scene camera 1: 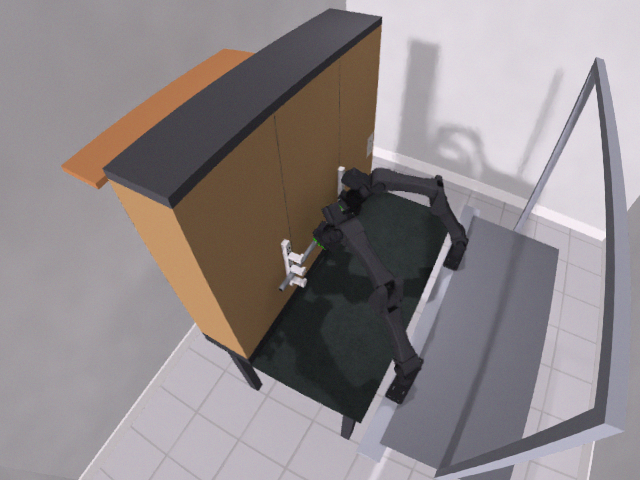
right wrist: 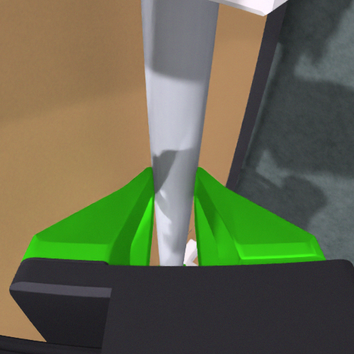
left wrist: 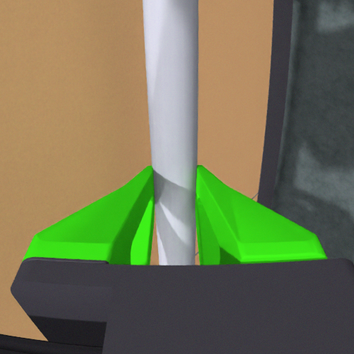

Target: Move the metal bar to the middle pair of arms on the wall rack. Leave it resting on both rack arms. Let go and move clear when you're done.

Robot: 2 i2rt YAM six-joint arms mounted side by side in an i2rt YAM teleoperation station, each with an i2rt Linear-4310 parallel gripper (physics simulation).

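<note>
The metal bar runs along the wall panel. My left gripper is shut on it, as is my right gripper. In the scene view the wall rack's lower-left bracket has three white arms. The bar passes between its top arm and middle arm, and its end sticks out beyond the bracket. Contact with the middle arm cannot be told. The other bracket is mostly hidden by my right gripper. A white rack arm shows beside the bar in the right wrist view.
The brown wall panel stands behind the bar, with a dark top. A dark green table top lies below the arms. A grey bench and a metal frame stand at the right.
</note>
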